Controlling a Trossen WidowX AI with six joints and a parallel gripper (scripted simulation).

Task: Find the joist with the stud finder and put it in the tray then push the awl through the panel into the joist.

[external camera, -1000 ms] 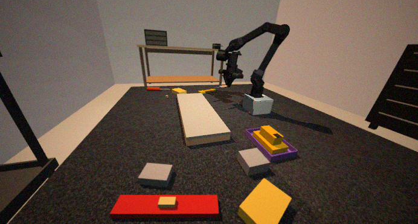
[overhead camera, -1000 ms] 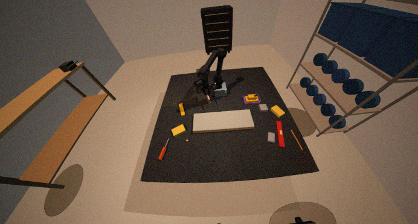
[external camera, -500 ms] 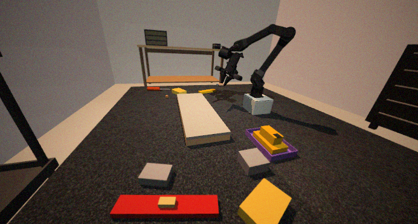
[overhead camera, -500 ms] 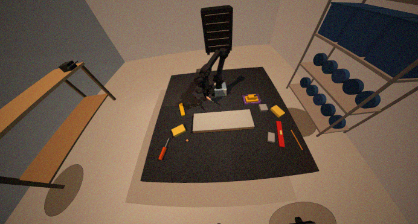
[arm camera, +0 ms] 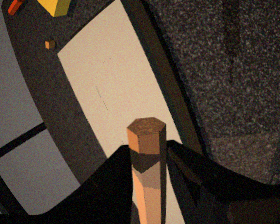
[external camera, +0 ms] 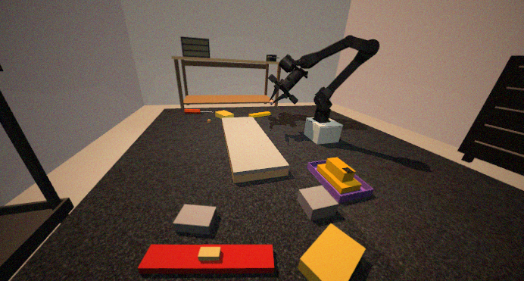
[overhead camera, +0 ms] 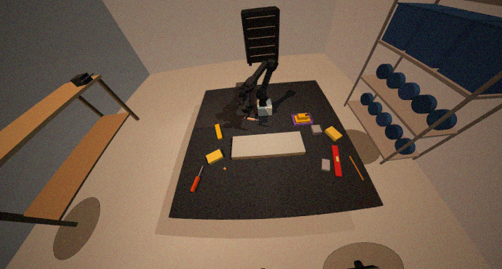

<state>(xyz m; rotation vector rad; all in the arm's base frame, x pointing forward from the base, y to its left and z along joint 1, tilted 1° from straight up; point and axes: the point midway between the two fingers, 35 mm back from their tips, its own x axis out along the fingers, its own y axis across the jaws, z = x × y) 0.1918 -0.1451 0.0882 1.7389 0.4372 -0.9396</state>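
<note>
The awl is 50 mm to the left of my gripper tip, 20 mm ahead of it and 10 mm above it. Round my gripper tip: purple tray: 460 mm to the left, 140 mm below, 40 mm behind; stud finder: 480 mm to the left, 110 mm below, 40 mm behind; square indicator window: 490 mm to the left, 90 mm below, 40 mm behind.
</note>
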